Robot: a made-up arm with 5 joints.
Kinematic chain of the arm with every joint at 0, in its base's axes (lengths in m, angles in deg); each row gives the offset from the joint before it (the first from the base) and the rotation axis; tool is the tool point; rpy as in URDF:
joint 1: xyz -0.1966 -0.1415 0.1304 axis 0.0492 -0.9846 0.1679
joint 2: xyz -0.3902 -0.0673 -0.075 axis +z
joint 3: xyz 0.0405 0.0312 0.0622 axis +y
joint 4: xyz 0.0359 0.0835 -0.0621 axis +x
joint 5: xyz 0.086 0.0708 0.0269 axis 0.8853 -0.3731 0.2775
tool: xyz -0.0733 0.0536 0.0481 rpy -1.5 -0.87 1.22
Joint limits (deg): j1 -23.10..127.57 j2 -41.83..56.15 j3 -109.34..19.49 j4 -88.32..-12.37 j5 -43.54..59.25
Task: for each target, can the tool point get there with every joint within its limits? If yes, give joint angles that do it. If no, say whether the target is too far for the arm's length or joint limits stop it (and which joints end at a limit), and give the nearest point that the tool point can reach.
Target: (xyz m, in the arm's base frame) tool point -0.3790 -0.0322 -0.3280
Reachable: yes | joints 58.69 48.01 -23.21 -71.55 39.88
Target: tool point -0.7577 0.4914 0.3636
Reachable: no: too far | nearest point -0.6388 0.1365 0.3073 | short by 0.379 m
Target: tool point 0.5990 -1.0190 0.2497
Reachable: no: too far | nearest point 0.0058 -0.2002 0.1324 | short by 1.018 m
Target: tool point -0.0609 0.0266 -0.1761
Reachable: yes | joints 102.55 -2.11 7.12 -48.64 8.34
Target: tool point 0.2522 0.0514 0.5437
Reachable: no: joint limits stop it (at a limit: joint 1, joint 2, joint 5) | nearest point 0.0859 -0.1023 0.1209 | short by 0.480 m
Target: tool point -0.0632 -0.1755 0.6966
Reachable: no: joint limits stop it (at a limit: joint 1, joint 3, joint 4, joint 5) | nearest point -0.2541 -0.1784 0.2960 | short by 0.444 m
